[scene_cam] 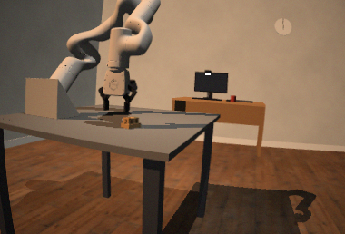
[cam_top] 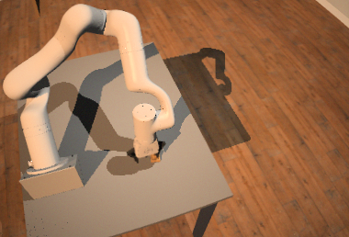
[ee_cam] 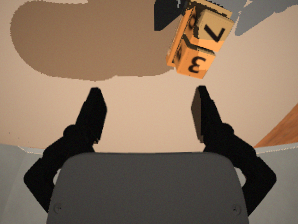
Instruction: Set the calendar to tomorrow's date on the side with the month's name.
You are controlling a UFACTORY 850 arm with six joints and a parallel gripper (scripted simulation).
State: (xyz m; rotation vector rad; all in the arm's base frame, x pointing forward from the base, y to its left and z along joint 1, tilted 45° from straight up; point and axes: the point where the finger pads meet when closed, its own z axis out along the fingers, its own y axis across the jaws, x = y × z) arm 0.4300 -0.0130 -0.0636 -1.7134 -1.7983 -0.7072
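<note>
Now: hand 50 mm short of the orange cube, 50 mm above it and 20 mm to the right of it. Round my hand: calendar cube (50 mm to the left, 50 mm below, 50 mm ahead); then orange tray (60 mm below, 50 mm ahead, 40 mm to the left).
</note>
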